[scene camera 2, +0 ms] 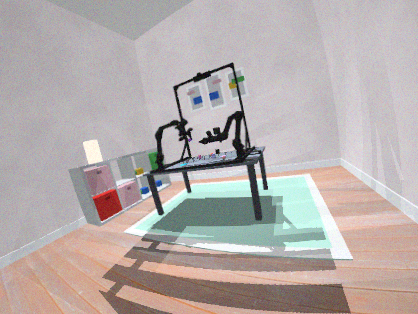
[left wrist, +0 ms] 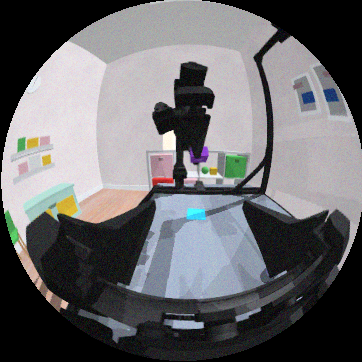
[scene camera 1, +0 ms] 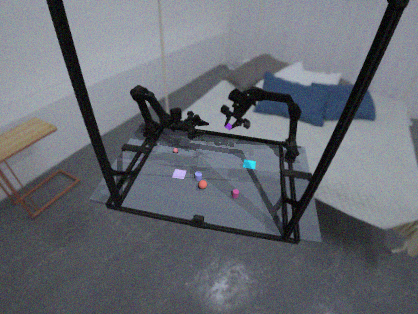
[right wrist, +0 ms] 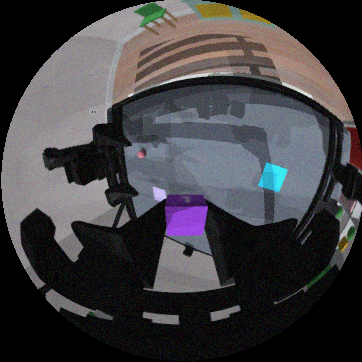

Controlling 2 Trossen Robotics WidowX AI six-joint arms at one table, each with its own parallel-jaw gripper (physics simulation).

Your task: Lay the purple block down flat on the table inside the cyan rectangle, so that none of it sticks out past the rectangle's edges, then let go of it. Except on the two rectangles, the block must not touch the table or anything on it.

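Pixels of known places: left gripper, fingertip midpoint: (scene camera 2: 200,141) (left wrist: 200,204) (scene camera 1: 207,128) (right wrist: 132,171); right gripper, fingertip midpoint: (scene camera 2: 190,140) (left wrist: 196,161) (scene camera 1: 227,127) (right wrist: 184,202); left arm's base, origin of the base link: (scene camera 2: 241,155) (scene camera 1: 151,141); right arm's base, origin of the base link: (scene camera 2: 160,167) (left wrist: 178,186) (scene camera 1: 290,158).
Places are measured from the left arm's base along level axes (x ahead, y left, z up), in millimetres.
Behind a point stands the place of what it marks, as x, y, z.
The purple block (scene camera 1: 228,126) {409, -305, 241} (left wrist: 199,154) (right wrist: 186,220) {421, -293, 241} is held between the fingers of my right gripper (scene camera 1: 235,124) (right wrist: 184,202) {411, -286, 221}, high above the table. The cyan rectangle (scene camera 1: 249,164) {545, -391, -18} (left wrist: 196,214) {538, -388, -18} (right wrist: 273,177) {548, -390, -18} lies flat on the table, below and to the right of the block in scene camera 1; nothing lies on it. A lilac rectangle (scene camera 1: 179,174) {105, -339, -18} (right wrist: 159,193) {111, -331, -18} lies flat on the table at the left in scene camera 1. My left gripper (scene camera 1: 206,123) {316, -227, 194} (scene camera 2: 201,141) {316, -227, 194} is open and empty, above the table's back edge in scene camera 1, to the left of the block.
On the table are a blue-violet cylinder (scene camera 1: 198,176) {195, -422, 18}, an orange-red ball (scene camera 1: 202,184) {195, -490, 24}, a magenta cylinder (scene camera 1: 235,193) {343, -602, 19} and a small pink-red ball (scene camera 1: 175,150) {131, -150, 8} (right wrist: 141,153) {147, -143, 6}. A black frame (scene camera 1: 165,215) {-32, -607, -22} (left wrist: 270,115) {471, -899, 494} borders the table, with tall posts rising from it.
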